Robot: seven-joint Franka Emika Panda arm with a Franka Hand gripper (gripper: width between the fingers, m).
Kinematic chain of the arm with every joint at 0, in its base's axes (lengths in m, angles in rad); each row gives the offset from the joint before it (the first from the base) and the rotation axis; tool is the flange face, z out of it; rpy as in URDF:
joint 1: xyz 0 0 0.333 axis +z
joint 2: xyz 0 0 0 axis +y
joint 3: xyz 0 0 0.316 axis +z
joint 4: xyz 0.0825 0 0 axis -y
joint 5: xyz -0.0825 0 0.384 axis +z
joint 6: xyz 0 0 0 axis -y
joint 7: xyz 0.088 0 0 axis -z
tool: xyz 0 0 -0.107 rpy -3.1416 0 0
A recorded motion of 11 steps. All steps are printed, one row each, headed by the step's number.
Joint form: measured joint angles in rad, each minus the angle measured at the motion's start. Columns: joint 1, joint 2, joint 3, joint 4, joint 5, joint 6, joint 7.
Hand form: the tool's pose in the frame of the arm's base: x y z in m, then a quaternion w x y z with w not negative. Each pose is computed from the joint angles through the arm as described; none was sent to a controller.
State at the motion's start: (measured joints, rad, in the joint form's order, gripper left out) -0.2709 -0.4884 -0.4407 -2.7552 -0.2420 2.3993 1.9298
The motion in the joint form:
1: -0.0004 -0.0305 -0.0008 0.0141 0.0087 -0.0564 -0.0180
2: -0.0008 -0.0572 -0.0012 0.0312 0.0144 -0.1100 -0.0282
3: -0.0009 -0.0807 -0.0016 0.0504 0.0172 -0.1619 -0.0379
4: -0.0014 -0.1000 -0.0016 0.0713 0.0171 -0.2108 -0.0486
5: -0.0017 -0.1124 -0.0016 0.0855 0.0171 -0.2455 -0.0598
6: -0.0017 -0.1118 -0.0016 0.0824 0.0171 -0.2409 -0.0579
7: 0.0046 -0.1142 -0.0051 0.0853 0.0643 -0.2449 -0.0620
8: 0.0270 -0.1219 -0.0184 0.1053 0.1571 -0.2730 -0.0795
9: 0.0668 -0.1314 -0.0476 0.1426 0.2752 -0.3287 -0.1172
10: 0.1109 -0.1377 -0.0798 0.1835 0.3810 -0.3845 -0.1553
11: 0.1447 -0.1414 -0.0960 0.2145 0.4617 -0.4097 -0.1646
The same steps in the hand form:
1: 0.2873 -0.2377 0.3685 0.04353 -0.34991 0.93540 -0.02655
2: 0.2843 -0.2389 0.3798 0.04309 -0.35167 0.93492 -0.01975
3: 0.2815 -0.2405 0.3912 0.04183 -0.35412 0.93416 -0.01409
4: 0.2788 -0.2426 0.4023 0.03947 -0.35763 0.93298 -0.00979
5: 0.2766 -0.2437 0.4095 0.03720 -0.36185 0.93148 -0.00607
6: 0.2767 -0.2433 0.4084 0.03761 -0.36120 0.93171 -0.00637
7: 0.2783 -0.2413 0.4099 0.05414 -0.35257 0.93419 0.00678
8: 0.2824 -0.2379 0.4182 0.08709 -0.34189 0.93502 0.03557
9: 0.2879 -0.2342 0.4318 0.13055 -0.33811 0.92870 0.07845
10: 0.2944 -0.2306 0.4465 0.17222 -0.34064 0.91666 0.11851
11: 0.3021 -0.2265 0.4602 0.20604 -0.33672 0.90764 0.14268

